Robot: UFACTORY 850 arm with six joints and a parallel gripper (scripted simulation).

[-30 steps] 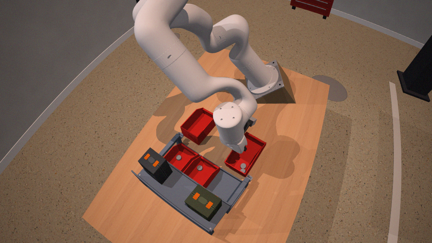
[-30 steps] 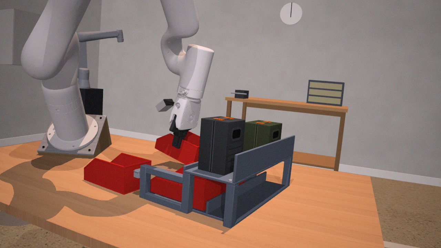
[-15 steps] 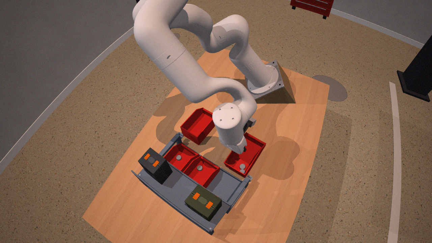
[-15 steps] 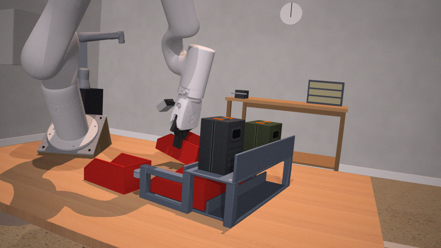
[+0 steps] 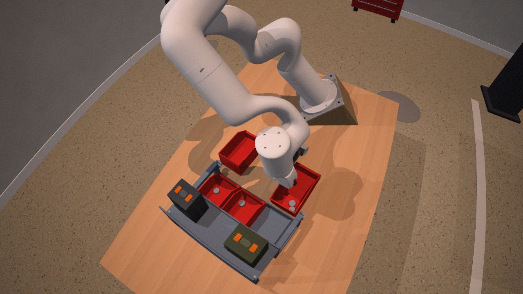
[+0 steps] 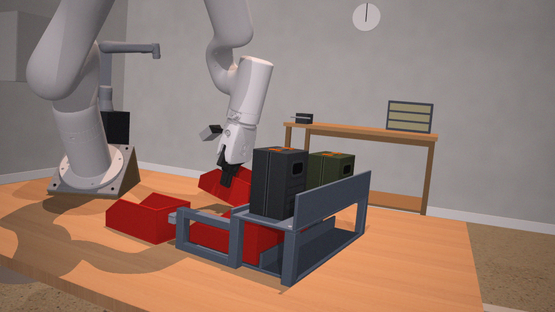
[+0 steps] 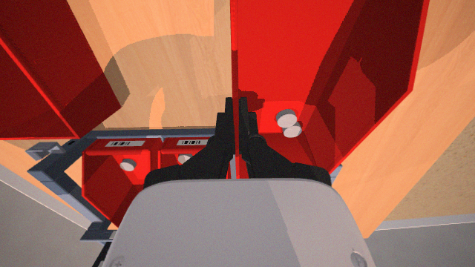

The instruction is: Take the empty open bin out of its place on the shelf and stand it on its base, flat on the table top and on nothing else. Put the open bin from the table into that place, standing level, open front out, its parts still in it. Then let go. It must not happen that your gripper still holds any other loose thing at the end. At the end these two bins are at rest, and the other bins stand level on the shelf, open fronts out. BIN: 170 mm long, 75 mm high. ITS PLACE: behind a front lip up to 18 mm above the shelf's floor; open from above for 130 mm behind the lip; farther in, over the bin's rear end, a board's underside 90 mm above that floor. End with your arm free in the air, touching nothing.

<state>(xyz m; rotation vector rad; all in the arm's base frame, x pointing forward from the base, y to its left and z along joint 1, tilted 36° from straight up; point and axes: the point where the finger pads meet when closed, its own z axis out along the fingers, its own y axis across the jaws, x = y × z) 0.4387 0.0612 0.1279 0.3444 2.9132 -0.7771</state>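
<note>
Now: hand 5 cm short of the shelf front lip, 8 cm to the left of it and 9 cm above it. From my hand the other things lie so: grey back panel 31 cm ahead, 15 cm to the right, 3 cm above; black case 21 cm ahead, 24 cm to the right, 6 cm above; green case 27 cm ahead, 2 cm to the right, 5 cm above.
</note>
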